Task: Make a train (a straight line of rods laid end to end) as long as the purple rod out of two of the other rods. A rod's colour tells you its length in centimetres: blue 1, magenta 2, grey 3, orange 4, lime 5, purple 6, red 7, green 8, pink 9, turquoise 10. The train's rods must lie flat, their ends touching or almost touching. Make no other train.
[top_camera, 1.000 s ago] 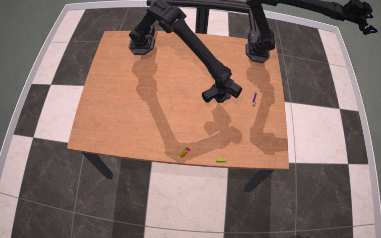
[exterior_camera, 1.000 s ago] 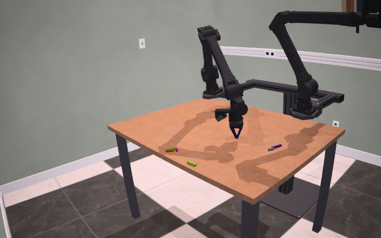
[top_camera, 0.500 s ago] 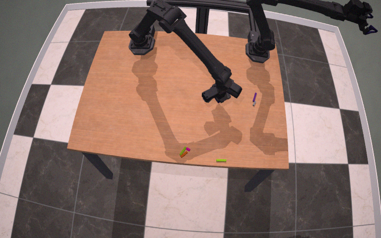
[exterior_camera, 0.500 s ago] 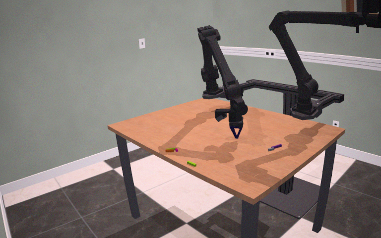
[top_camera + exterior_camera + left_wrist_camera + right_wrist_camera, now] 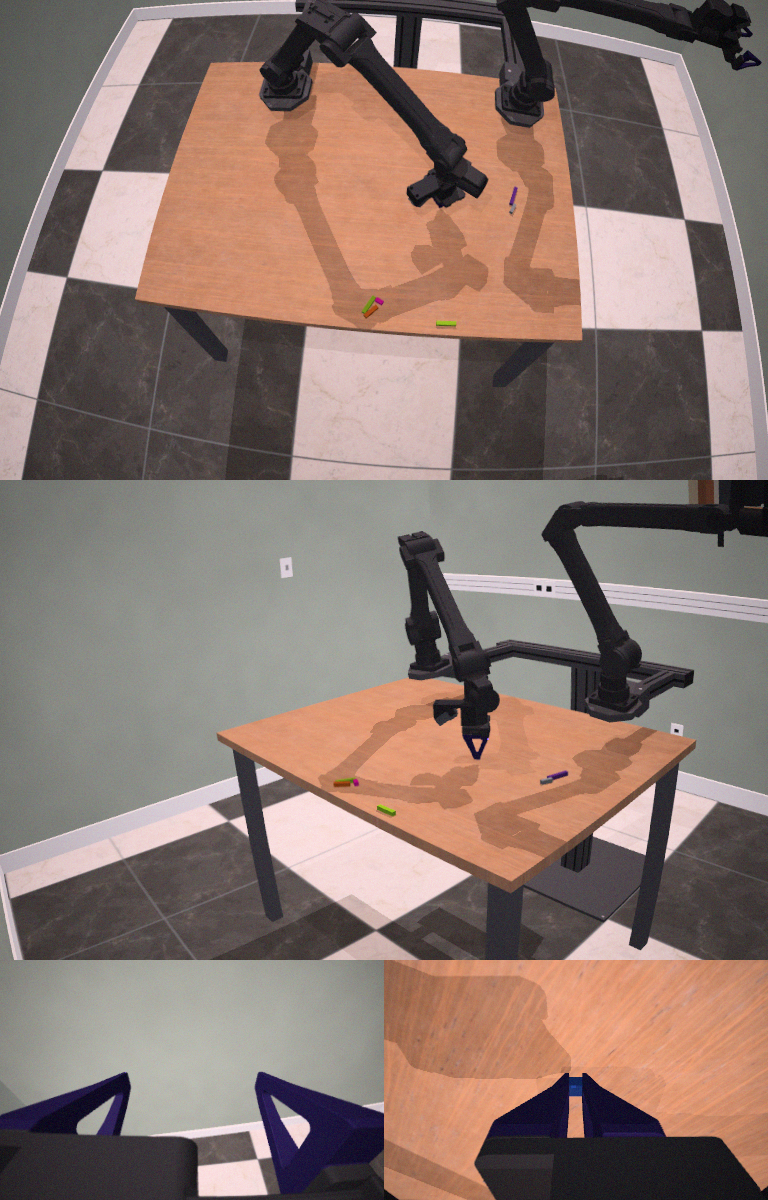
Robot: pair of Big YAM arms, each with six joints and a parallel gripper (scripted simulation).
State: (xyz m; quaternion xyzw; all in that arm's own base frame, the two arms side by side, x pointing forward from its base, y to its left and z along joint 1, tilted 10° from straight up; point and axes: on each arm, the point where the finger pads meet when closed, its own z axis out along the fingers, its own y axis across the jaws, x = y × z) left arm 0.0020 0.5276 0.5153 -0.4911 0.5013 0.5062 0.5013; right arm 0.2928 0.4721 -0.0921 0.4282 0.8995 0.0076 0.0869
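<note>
Right now the blue rod is right at my right hand. Also, from my right hand: purple rod 21 cm to the left, 6 cm behind, 2 cm below; then grey rod 21 cm to the left, 2 cm below, 1 cm behind; then magenta rod 28 cm ahead, 15 cm to the right, 2 cm below.
</note>
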